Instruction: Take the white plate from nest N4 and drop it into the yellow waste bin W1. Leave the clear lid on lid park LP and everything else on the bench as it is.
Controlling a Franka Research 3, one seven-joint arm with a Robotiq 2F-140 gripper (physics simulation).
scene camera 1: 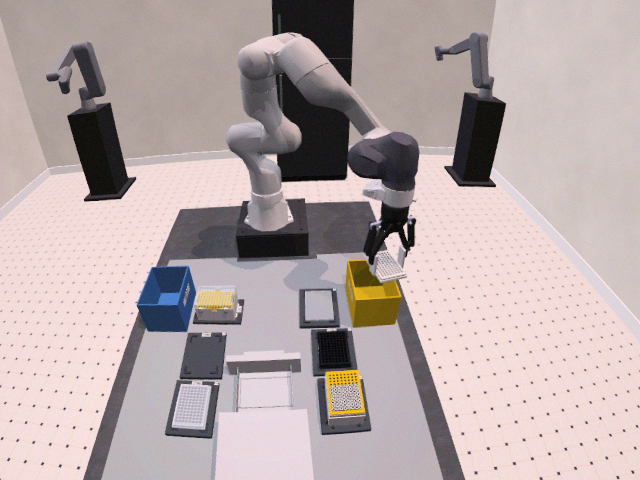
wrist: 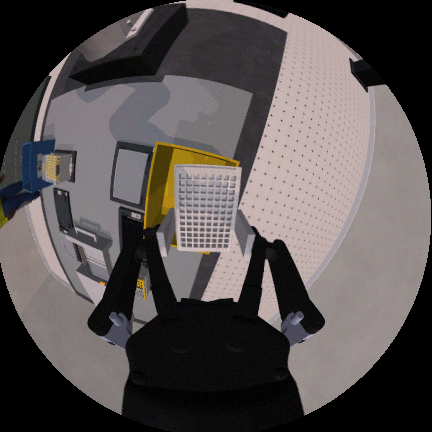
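My gripper (scene camera 1: 387, 261) (wrist: 205, 217) is shut on a white gridded plate (scene camera 1: 390, 267) (wrist: 207, 207) and holds it roughly level, above the rim height of the yellow bin (scene camera 1: 374, 311) (wrist: 156, 185). In the wrist view the plate overlaps the right part of the bin and hides much of its right wall; the bin's left part shows beside it. A clear, flat lid-like pane (scene camera 1: 318, 304) (wrist: 130, 174) lies on a dark frame left of the bin. The nest and park labels are too small to read.
A blue bin (scene camera 1: 164, 312) and a yellow-topped tip box (scene camera 1: 216, 302) stand at the left. A bare dark nest (scene camera 1: 204, 354), a white plate (scene camera 1: 191, 405), a black plate (scene camera 1: 333, 348), a yellow-and-white rack (scene camera 1: 345, 396) and a white device (scene camera 1: 263, 444) stand nearer the camera.
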